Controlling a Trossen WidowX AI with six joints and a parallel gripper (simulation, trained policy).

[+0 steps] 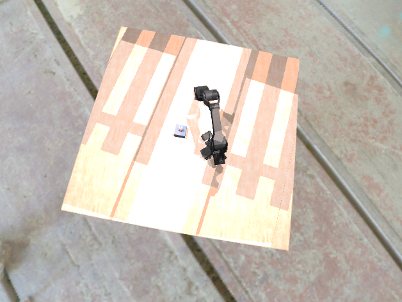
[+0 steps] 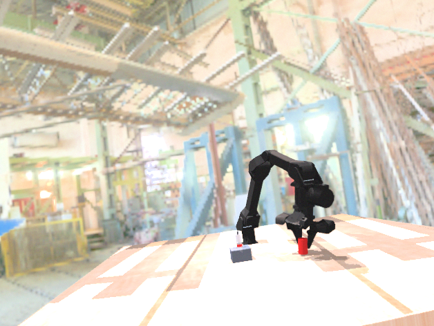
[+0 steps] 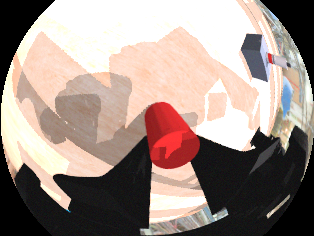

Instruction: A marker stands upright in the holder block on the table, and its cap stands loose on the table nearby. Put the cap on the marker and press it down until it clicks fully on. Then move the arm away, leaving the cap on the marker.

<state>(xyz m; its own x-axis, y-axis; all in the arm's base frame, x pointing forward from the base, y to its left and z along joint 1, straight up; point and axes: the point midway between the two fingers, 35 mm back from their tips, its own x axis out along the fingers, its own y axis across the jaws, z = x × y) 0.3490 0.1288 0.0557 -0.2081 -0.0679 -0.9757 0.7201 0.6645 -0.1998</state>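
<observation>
My gripper tip is now 200 mm to the left of the grey holder block and 70 mm past it. Also, from my gripper tip: red cap (10 mm to the right, 10 mm ahead, 10 mm above).
</observation>
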